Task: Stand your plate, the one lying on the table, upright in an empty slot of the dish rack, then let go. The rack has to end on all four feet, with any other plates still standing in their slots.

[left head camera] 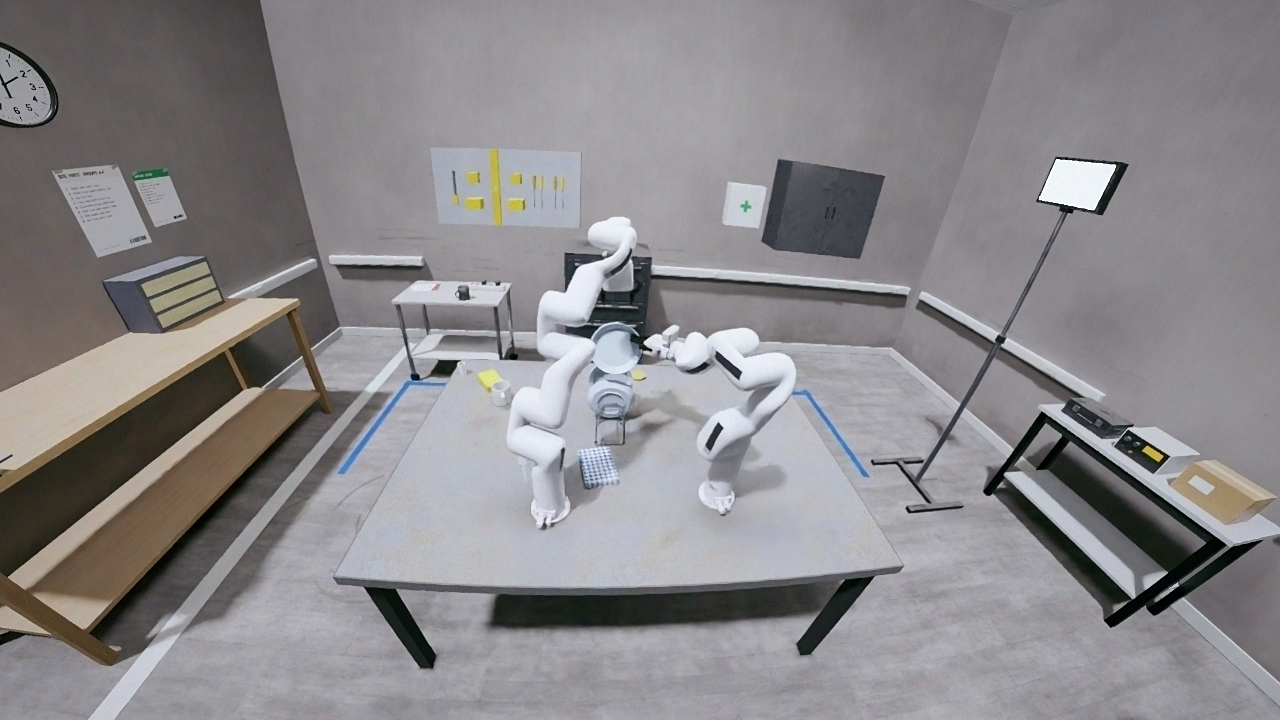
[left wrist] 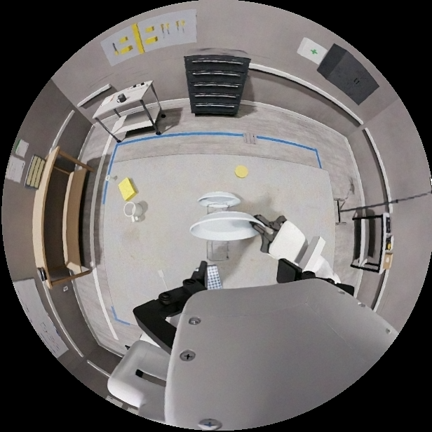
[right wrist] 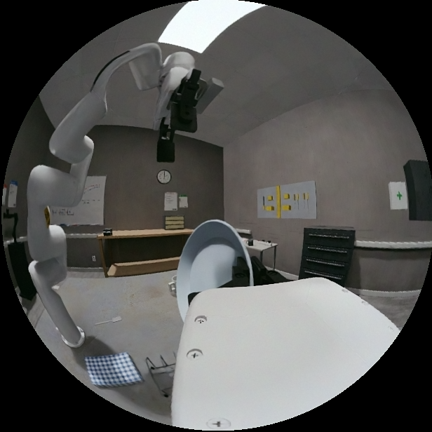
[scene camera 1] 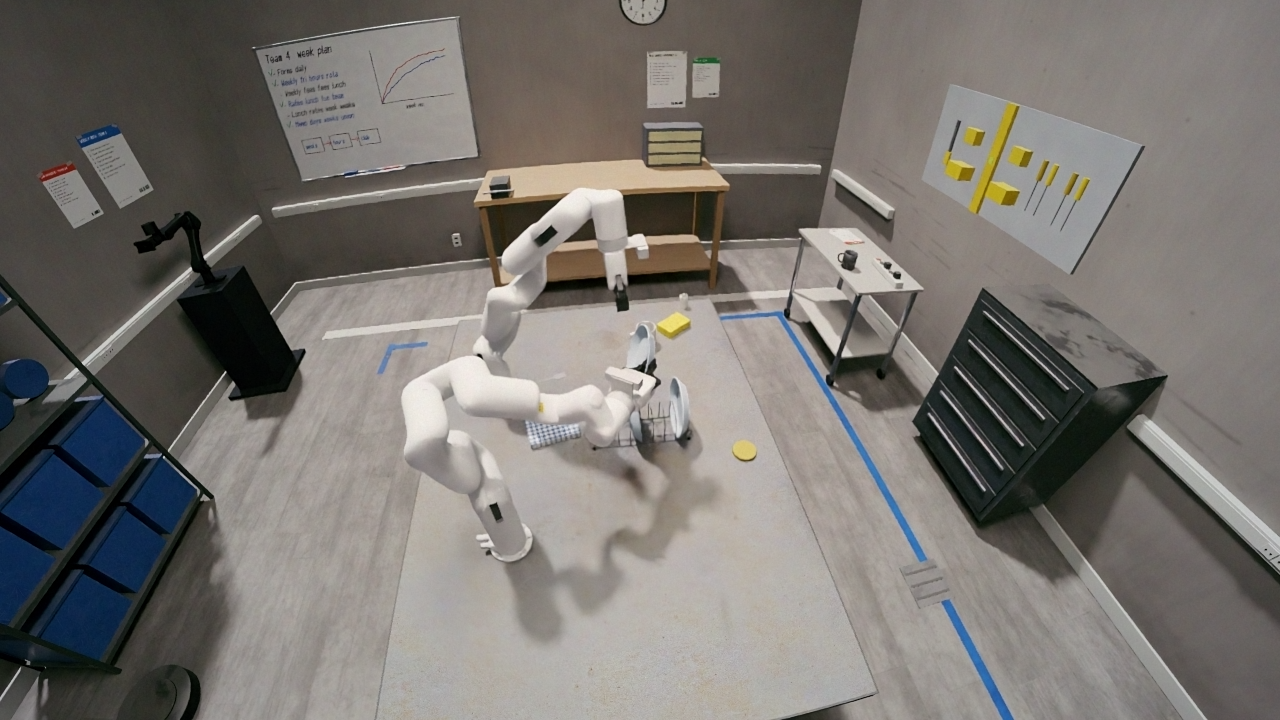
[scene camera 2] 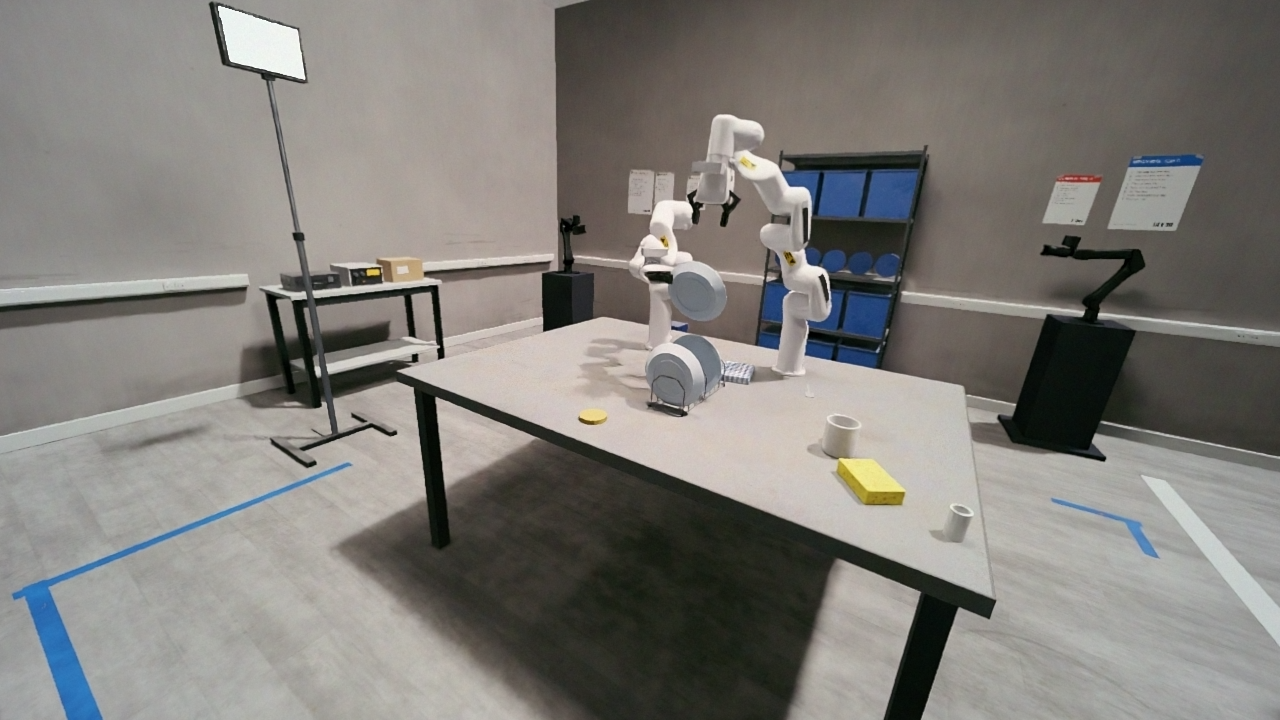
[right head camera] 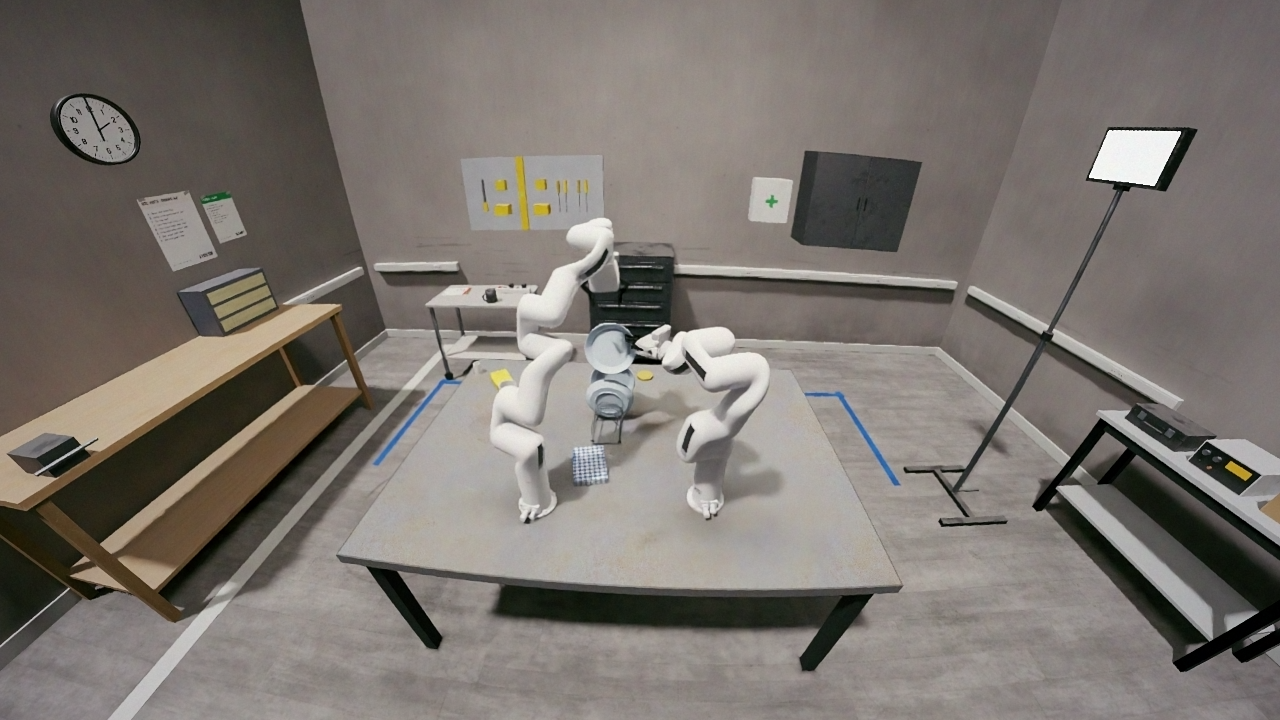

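A pale blue plate is held roughly upright, slightly tilted, in the air above the wire dish rack. My right gripper is shut on its rim. Two plates stand in the rack: a near one and one behind it. A gap shows between the held plate and those below in scene camera 2. My left gripper is open and empty, high above the table. The slots are partly hidden.
A checked cloth lies by the rack. A yellow disc lies beyond the rack. A white mug, a yellow sponge and a small white cup stand along one side of the table.
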